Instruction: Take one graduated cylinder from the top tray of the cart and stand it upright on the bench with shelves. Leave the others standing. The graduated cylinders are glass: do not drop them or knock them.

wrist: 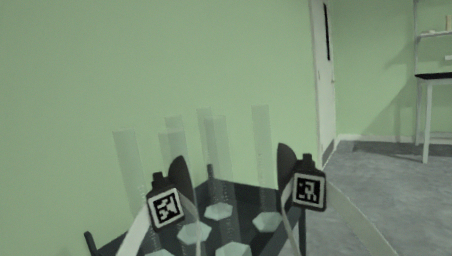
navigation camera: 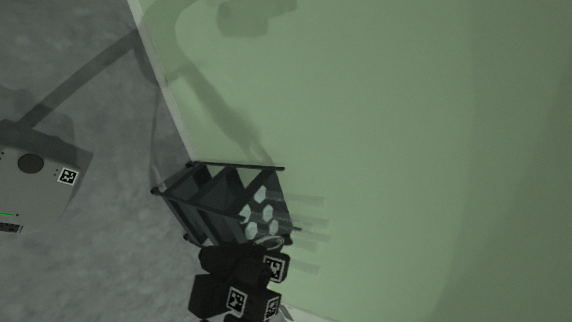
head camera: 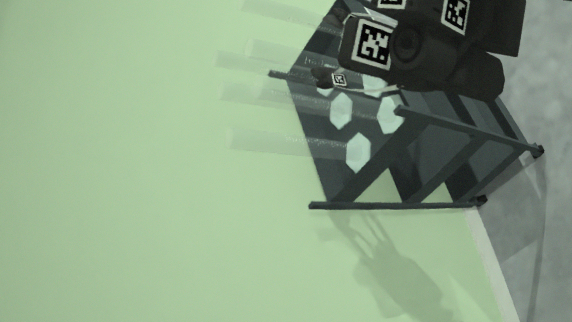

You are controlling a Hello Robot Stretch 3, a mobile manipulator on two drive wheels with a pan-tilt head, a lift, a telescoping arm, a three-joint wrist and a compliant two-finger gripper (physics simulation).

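Places are measured from the robot's base along level axes (x ahead, y left, z up), in centimetres.
Pixels of known places: gripper, between the fingertips: [head camera: 323, 46]; robot's base, origin of its link: [navigation camera: 31, 162].
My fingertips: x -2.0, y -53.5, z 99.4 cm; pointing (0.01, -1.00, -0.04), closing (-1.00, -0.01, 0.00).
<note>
Ahead of a thing's pixels: the offset from my fingertips to its top centre. "*": to the spot under its first point. Level surfaces: height alone.
Several clear graduated cylinders @(* dy -24.2, dx +20.1, dz -31.2 cm) [head camera: 358, 152] [navigation camera: 260, 194] [wrist: 267, 221] with pale hexagonal bases stand upright on the top tray of the dark cart @(* dy -23.3, dx +33.1, dz -48.5 cm) [head camera: 395, 205] [navigation camera: 235, 165] [wrist: 250, 187]. My gripper [head camera: 331, 47] [wrist: 232, 167] is open, its fingers well apart over the tray. In the wrist view clear tubes show in the gap between the fingers, and neither fingertip is seen pressing on one. How near the closest tube is in depth is hard to tell. In the navigation view the wrist hides much of the fingers. The bench with shelves [wrist: 435, 76] shows at the right edge of the wrist view.
A green wall [head camera: 125, 175] [navigation camera: 375, 125] [wrist: 100, 60] stands behind the cart. Corner posts rise above the tray. A white door [wrist: 322, 75] is between the cart and the bench. My base [navigation camera: 50, 195] is on the grey floor @(dz -99.4 cm) [navigation camera: 115, 260] [wrist: 370, 200].
</note>
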